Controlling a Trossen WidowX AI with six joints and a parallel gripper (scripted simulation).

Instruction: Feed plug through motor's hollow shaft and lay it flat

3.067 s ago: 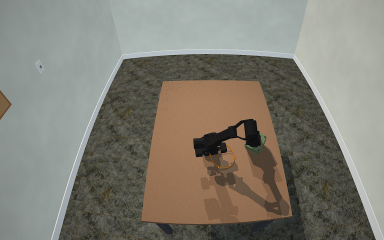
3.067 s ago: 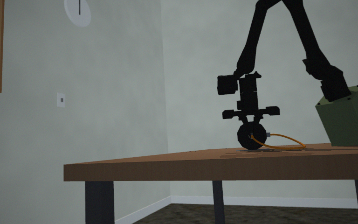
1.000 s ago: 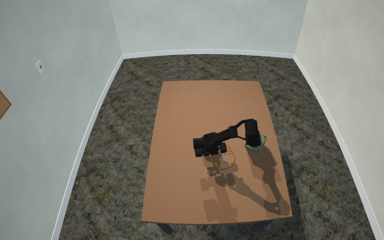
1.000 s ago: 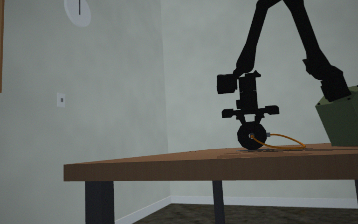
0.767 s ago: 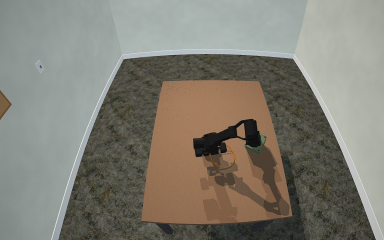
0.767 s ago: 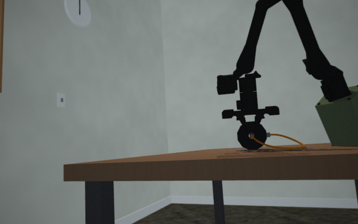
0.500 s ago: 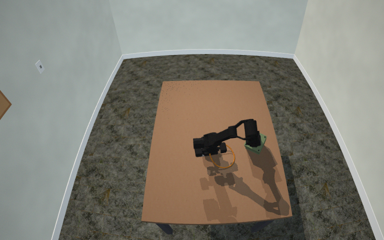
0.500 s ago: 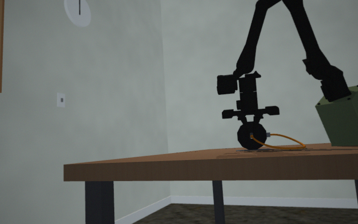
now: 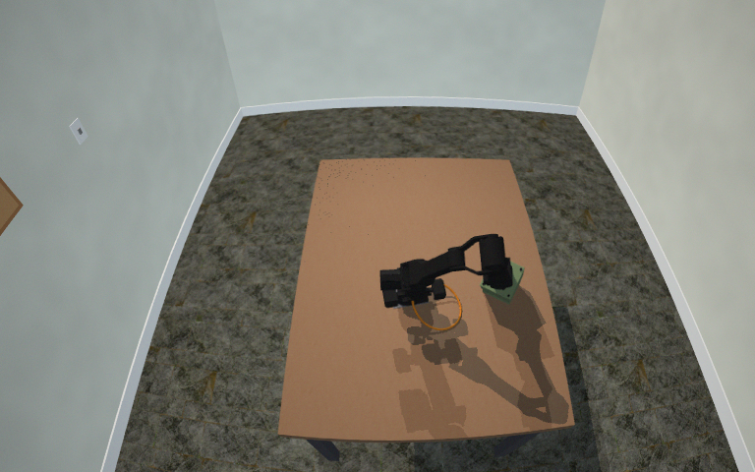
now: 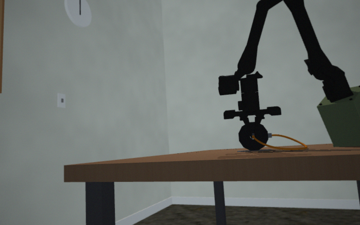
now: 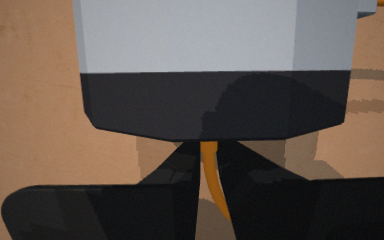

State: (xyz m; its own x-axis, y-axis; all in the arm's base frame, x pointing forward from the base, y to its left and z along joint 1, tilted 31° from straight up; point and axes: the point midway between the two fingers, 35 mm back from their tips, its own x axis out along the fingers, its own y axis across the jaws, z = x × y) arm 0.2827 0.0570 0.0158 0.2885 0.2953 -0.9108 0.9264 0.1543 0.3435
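My hand is 1 cm to the left of the orange cable and 3 cm above it. Round my hand: plug (1 cm ahead, 3 cm to the right, 3 cm below); grey stub (3 cm behind, 8 cm to the right, 3 cm below).
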